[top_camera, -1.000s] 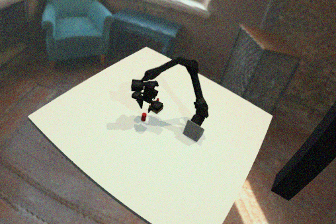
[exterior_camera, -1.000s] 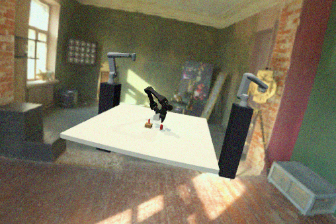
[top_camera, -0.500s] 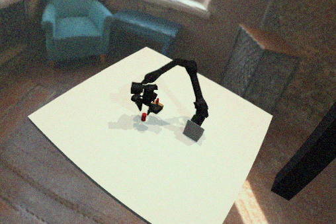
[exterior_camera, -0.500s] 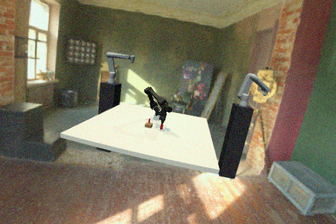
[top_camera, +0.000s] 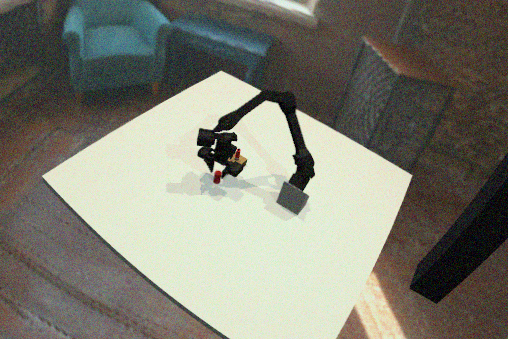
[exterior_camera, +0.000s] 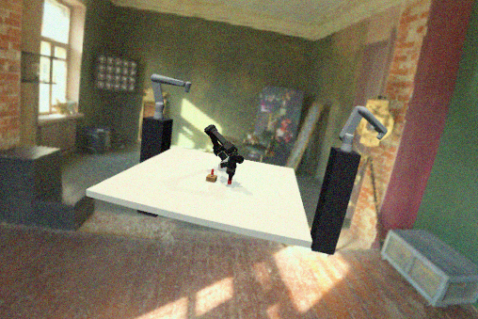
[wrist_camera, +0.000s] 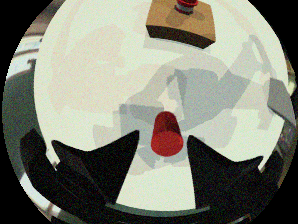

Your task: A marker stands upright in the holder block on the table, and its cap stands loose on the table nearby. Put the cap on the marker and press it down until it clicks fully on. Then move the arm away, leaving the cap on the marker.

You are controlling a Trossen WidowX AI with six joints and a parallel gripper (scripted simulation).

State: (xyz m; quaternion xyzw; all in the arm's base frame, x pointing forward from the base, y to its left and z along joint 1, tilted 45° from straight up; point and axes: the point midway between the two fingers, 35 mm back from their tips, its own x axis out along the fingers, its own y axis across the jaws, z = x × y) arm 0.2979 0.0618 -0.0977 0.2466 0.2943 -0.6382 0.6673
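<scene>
My gripper tip is now 10 mm above the red cap. From my gripper tip the other things lie so: red marker (140 mm to the right, 30 mm above).
</scene>
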